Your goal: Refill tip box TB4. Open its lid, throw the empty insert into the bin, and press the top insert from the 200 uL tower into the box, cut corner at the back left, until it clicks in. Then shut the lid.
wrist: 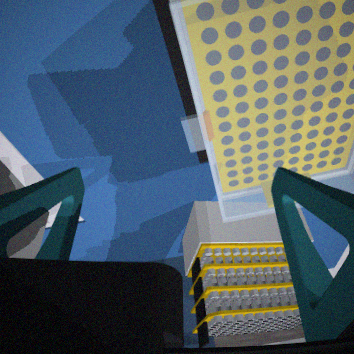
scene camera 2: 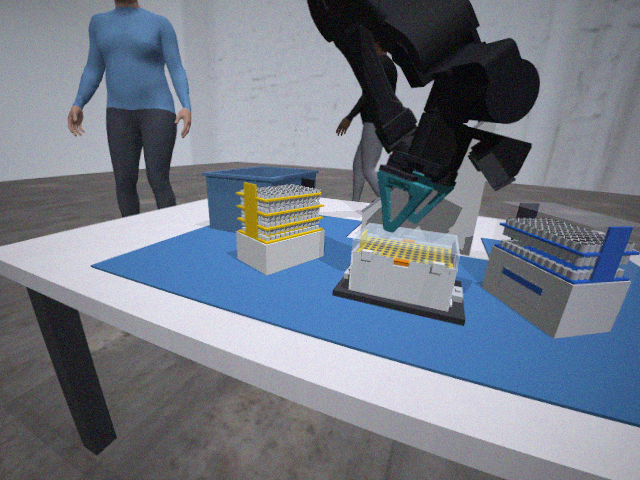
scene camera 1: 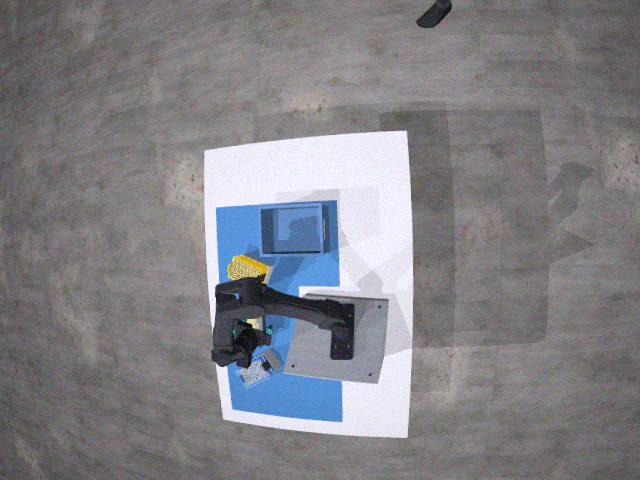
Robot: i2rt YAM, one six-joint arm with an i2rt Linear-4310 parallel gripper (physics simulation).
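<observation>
Tip box TB4 (scene camera 2: pixel 400 284) is a white box on a black base plate (scene camera 2: pixel 398 311) (wrist: pixel 177 65). Its clear lid (scene camera 2: pixel 434 240) is down over the yellow insert (scene camera 2: pixel 408 250) (wrist: pixel 260 67), whose holes look empty. The 200 uL tower appears to be the yellow one (scene camera 1: pixel 247 268) (scene camera 2: pixel 279 251) (wrist: pixel 245 280), with several stacked racks of tips on a white base. The blue bin (scene camera 1: pixel 265 232) (scene camera 2: pixel 232 201) stands beyond it. My gripper (scene camera 2: pixel 402 224) (wrist: pixel 177 177) is open and empty, with its teal fingertips just above the lid's back-left part in scene camera 2; contact cannot be told.
A blue-racked tower (scene camera 1: pixel 255 370) (scene camera 2: pixel 563 268) stands on the other side of the box. A blue mat (scene camera 1: pixel 289 403) (scene camera 2: pixel 206 289) lies on the white table (scene camera 1: pixel 310 170) (scene camera 2: pixel 155 310). The arm stands on a grey plate (scene camera 1: pixel 315 351). Two people (scene camera 2: pixel 136 62) (scene camera 2: pixel 367 147) stand behind.
</observation>
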